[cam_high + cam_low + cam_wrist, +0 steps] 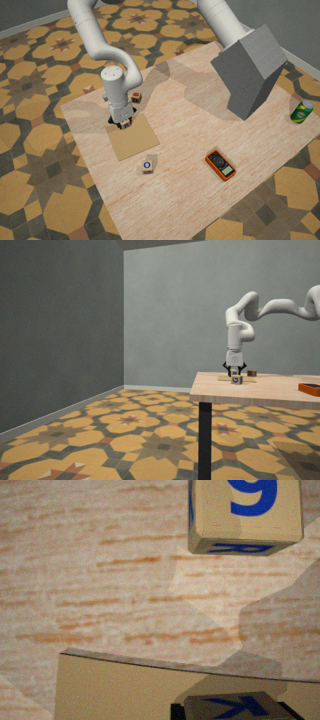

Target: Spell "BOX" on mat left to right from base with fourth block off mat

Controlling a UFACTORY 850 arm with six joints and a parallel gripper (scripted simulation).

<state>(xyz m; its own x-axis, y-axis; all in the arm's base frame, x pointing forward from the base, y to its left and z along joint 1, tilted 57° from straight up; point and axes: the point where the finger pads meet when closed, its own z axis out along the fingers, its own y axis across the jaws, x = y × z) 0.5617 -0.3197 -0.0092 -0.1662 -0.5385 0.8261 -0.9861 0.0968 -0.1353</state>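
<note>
The X block lies right at my hand. From my hand the other things lie so: B block (150 mm behind, 90 mm to the right); then O block (70 mm ahead, 250 mm to the left); then tan mat (10 mm ahead, 70 mm to the left, 20 mm below).
</note>
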